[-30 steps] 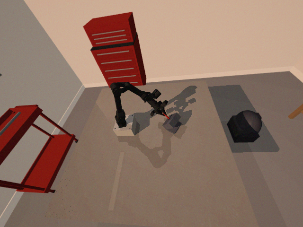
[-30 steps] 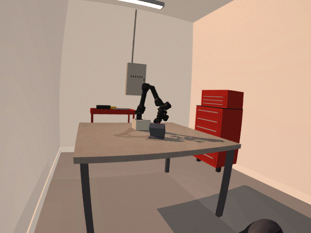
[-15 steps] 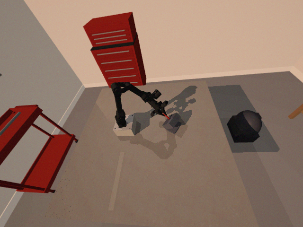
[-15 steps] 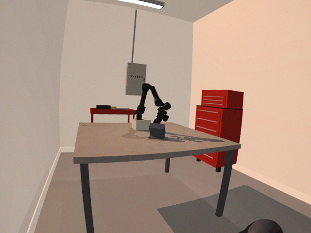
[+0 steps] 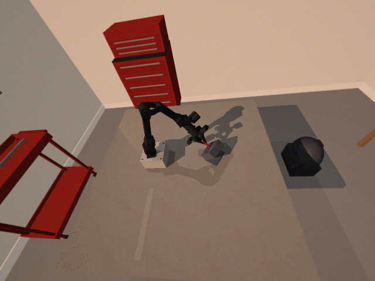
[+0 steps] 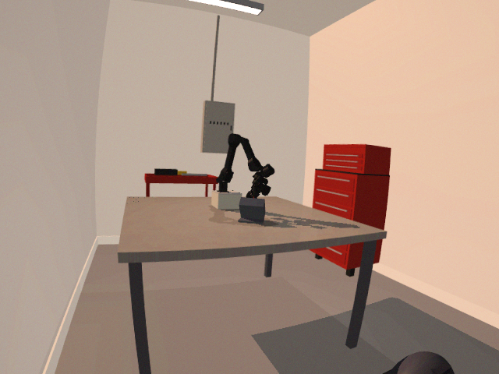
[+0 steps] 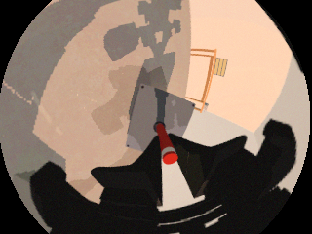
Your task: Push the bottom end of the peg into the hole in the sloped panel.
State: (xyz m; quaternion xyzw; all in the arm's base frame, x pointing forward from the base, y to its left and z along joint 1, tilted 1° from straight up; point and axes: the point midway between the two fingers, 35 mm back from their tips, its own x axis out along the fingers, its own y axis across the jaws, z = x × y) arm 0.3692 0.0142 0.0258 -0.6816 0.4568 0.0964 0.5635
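Now: the sloped grey panel 40 mm ahead of my gripper tip, 30 mm to the right of it and 40 mm below it. The rest, counted from my gripper tip: red round peg (10 mm behind, 10 mm to the left, 10 mm above).
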